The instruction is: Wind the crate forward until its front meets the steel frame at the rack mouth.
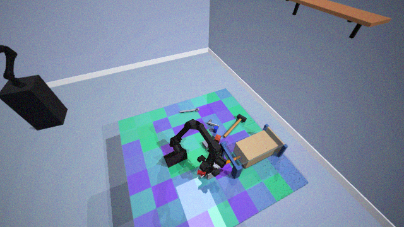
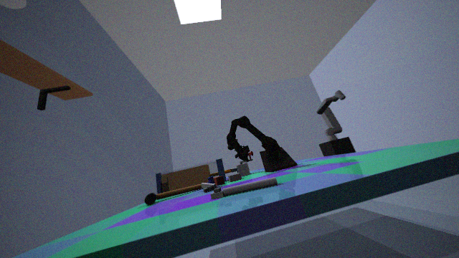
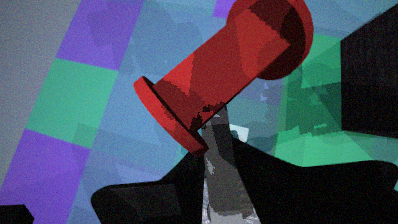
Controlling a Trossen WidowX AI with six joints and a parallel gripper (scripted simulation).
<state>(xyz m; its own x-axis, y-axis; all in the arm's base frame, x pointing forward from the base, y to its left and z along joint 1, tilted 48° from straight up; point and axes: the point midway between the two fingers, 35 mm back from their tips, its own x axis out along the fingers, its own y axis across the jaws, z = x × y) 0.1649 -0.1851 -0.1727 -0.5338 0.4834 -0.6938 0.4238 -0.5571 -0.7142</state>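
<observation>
Now: gripper tip 3 cm past the dark red knob, 2 cm to the left of it and 5 cm below it. The rest, counted from my gripper tip: blue steel frame: 22 cm ahead, 4 cm to the left, 1 cm above; grey hand winch: 4 cm ahead, 2 cm to the left, 6 cm below; red-knobbed crank handle: 2 cm above.
</observation>
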